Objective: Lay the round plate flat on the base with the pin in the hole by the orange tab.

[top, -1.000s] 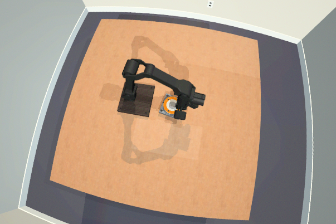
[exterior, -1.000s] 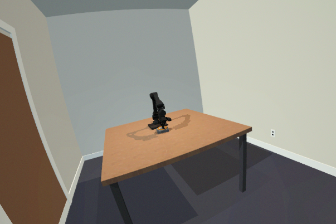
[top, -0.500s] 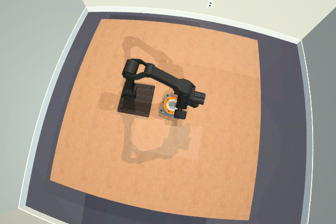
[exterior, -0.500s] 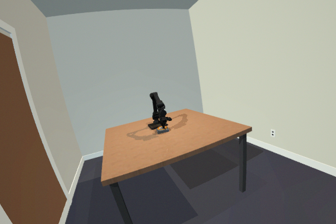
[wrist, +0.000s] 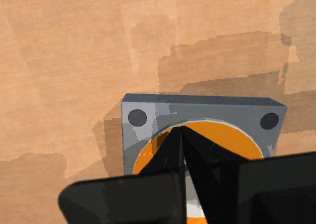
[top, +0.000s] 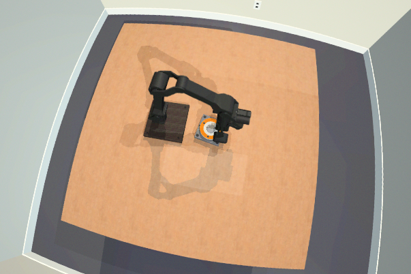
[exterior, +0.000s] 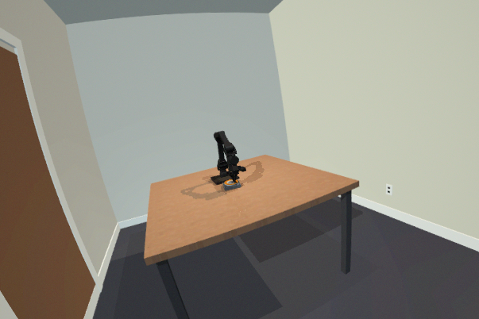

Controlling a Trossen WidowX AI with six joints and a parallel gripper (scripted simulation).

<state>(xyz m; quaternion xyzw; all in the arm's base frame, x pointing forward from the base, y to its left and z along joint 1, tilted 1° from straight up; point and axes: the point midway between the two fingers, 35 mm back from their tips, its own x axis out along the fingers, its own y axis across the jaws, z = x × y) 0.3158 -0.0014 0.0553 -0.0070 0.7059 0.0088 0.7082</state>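
Now: gripper tip 50 mm past the square grey base, 20 mm above it and 10 mm to the left of it. The rest, counted from my gripper tip: round plate: 30 mm behind, 10 mm below.
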